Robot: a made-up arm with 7 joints. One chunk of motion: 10 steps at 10 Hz.
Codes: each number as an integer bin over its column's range. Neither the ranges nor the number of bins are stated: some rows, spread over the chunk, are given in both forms.
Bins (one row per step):
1: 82 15 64 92 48 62 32
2: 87 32 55 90 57 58 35
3: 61 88 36 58 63 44 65
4: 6 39 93 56 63 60 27
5: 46 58 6 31 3 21 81
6: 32 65 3 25 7 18 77
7: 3 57 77 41 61 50 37
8: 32 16 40 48 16 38 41
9: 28 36 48 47 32 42 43
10: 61 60 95 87 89 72 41
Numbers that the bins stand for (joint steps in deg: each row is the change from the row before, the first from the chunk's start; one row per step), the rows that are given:
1: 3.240 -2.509 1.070 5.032 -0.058 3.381 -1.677
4: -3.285 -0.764 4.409 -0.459 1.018 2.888 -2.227
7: -3.542 0.545 2.567 -2.746 0.875 0.423 -1.126
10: 1.437 0.764 4.639 4.270 2.883 5.845 -0.686
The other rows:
2: 3.670 -1.273 0.033 4.727 0.588 2.395 -1.346
3: 1.437 2.800 -2.155 -0.154 1.018 -1.056 1.957
5: 0.149 0.618 -5.609 -4.272 -3.285 -6.724 3.718
6: -1.053 1.127 -5.955 -5.187 -2.998 -7.464 3.278
8: -1.053 -2.436 -1.694 -1.679 -2.353 -2.534 -0.686
9: -1.396 -0.982 -0.773 -1.831 -1.205 -1.548 -0.466

